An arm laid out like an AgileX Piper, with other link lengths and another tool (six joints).
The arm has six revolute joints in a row. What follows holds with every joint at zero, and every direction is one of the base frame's. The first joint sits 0.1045 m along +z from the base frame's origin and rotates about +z. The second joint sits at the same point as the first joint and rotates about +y. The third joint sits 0.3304 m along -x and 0.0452 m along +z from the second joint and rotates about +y. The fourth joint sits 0.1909 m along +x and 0.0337 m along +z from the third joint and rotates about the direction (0.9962, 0, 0.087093). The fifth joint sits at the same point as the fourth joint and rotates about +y. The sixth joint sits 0.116 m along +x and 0.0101 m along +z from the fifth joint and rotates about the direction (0.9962, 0, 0.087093). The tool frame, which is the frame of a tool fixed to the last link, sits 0.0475 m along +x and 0.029 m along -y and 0.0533 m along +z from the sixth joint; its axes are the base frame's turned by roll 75.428, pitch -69.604 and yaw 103.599 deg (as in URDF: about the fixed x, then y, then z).
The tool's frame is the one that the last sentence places.
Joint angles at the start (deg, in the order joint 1, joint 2, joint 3, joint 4, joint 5, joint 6):
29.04, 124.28, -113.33, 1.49, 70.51, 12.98
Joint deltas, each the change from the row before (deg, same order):
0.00, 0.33, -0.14, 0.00, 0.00, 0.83
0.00, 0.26, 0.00, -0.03, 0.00, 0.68
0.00, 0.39, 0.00, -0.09, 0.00, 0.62
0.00, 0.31, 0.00, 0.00, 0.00, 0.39
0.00, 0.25, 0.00, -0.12, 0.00, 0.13
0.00, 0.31, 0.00, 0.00, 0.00, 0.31
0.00, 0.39, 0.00, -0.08, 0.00, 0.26
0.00, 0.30, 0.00, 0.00, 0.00, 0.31
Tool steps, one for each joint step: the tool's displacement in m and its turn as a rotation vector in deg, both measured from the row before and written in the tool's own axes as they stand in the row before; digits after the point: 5 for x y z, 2 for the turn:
-0.00029, 0.00061, 0.00234, 0.02, -0.19, 0.83
-0.00067, 0.00054, 0.00226, 0.00, -0.26, 0.68
-0.00070, 0.00068, 0.00336, -0.05, -0.40, 0.60
-0.00047, 0.00029, 0.00272, 0.02, -0.31, 0.40
-0.00023, 0.00042, 0.00211, -0.10, -0.26, 0.09
-0.00041, 0.00024, 0.00272, 0.02, -0.31, 0.32
-0.00041, 0.00042, 0.00336, -0.05, -0.39, 0.24
-0.00040, 0.00023, 0.00263, 0.02, -0.30, 0.32

